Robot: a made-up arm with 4 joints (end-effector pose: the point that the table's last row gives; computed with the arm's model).
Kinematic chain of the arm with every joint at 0, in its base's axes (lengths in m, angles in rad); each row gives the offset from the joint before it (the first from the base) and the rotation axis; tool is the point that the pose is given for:
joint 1: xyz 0 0 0.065 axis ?
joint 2: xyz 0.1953 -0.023 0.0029 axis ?
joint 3: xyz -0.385 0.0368 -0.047 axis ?
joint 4: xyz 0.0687 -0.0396 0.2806 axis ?
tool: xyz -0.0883 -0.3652 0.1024
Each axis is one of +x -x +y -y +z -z.
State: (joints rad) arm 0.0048 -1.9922 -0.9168 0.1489
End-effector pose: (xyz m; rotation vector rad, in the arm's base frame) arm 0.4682 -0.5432 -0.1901 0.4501 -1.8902 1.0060
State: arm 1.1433 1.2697 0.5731 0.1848
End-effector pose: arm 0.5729 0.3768 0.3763 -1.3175 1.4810 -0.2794
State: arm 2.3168 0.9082 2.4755 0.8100
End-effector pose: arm 0.0246 -0.3503 -0.3327 0.8918 -1.4760 0.5246
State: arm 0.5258 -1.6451 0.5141 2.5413
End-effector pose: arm 0.0163 0.3105 -0.1703 -2.2726 0.3018 1.6058
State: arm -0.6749 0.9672 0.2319 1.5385
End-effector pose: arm 0.5159 -0.1317 0.1751 1.0508 0.4028 1.8237
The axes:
joint 1: -x
joint 2: +y
joint 3: -x
joint 4: +z

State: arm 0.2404 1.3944 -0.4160 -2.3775
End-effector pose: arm 0.5187 0.2530 0.5937 -1.5999 0.8579 -2.3328
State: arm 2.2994 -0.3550 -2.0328 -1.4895
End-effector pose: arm -0.3795 -0.0920 0.5994 -0.3482 -0.0338 -1.1806
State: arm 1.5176 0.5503 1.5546 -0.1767
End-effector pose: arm -0.0239 0.5595 -0.2963 -3.0206 0.5713 0.0063
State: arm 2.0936 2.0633 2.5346 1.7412
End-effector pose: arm -0.1185 -0.0517 -0.2346 -1.0193 -2.1286 0.3718
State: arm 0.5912 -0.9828 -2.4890 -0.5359
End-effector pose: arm 0.3225 -0.4114 -0.5951 1.5976 0.4041 0.7330
